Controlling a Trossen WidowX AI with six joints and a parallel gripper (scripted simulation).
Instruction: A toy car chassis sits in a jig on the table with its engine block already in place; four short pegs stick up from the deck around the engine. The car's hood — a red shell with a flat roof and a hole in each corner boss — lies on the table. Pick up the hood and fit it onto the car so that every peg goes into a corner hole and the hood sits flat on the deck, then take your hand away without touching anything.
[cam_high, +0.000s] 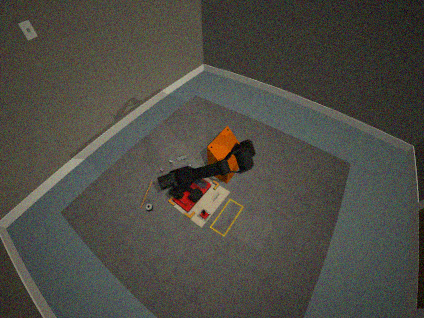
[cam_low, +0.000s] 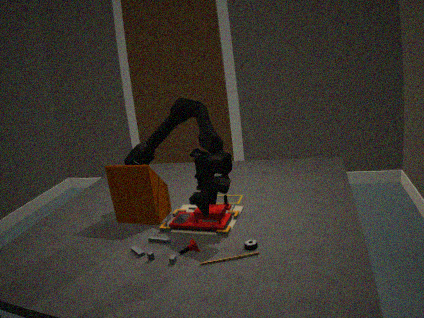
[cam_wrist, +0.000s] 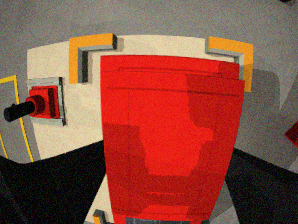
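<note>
Right now my gripper tip is 40 mm past the cream jig, 30 mm to the right of it and 40 mm above it. From my gripper tip the other things lie so: black wheel: 150 mm ahead, 140 mm to the right, 40 mm below; then red hood: 10 mm above.
</note>
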